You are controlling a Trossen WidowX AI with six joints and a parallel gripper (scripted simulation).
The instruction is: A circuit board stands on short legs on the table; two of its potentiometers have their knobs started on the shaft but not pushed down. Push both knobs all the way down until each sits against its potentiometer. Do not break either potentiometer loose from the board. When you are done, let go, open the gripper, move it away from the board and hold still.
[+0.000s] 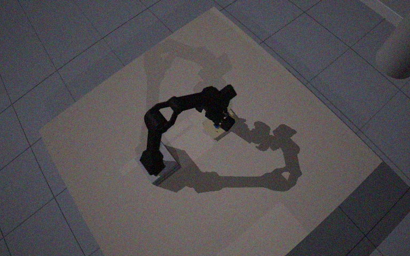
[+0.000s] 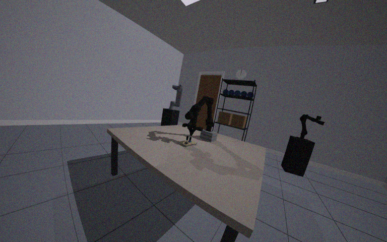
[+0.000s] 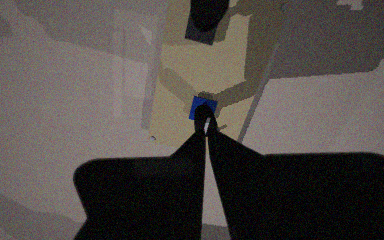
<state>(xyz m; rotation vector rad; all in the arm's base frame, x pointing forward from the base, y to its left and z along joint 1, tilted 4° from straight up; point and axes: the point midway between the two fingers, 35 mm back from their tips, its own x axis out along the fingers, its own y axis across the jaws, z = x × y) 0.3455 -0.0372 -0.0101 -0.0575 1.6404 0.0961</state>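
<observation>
Right now my gripper tip is 20 mm above the dark knob.
</observation>
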